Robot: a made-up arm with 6 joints.
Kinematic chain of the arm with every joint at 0, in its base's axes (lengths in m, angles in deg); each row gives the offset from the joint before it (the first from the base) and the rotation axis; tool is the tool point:
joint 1: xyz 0 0 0.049 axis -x
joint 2: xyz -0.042 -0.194 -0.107 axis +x
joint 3: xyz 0.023 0 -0.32 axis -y
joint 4: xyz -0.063 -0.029 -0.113 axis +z
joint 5: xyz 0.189 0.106 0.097 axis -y
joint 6: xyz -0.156 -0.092 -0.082 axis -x
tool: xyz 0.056 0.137 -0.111
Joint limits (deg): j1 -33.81..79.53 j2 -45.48..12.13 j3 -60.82..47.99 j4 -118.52..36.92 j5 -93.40..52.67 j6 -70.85..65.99
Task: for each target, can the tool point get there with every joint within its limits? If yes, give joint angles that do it. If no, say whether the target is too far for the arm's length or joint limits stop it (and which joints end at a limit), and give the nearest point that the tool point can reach.
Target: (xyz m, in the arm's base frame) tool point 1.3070 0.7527 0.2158
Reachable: no: too far | nearest point 0.2912 0.2877 -0.2511 | short by 1.211 m
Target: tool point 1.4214 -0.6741 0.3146
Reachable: no: too far | nearest point 0.3484 -0.5469 0.2645 | short by 1.082 m
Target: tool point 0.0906 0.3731 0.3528
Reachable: no: joint limits stop it (at a limit: joint 1, joint 2, joint 4, joint 5, joint 6) | nearest point 0.0075 0.2285 -0.1534 | short by 0.533 m
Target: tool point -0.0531 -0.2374 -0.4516
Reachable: yes | joints 4.45 -21.65 21.94 1.12 -46.81 -16.37
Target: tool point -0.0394 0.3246 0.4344
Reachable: no: joint limits stop it (at a limit: joint 1, joint 2, joint 3, joint 5, joint 6) | nearest point 0.0104 -0.1588 0.4784 | short by 0.488 m
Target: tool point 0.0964 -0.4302 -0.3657
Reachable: yes | joints 3.52 -38.65 -11.59 -46.60 -14.63 -46.87
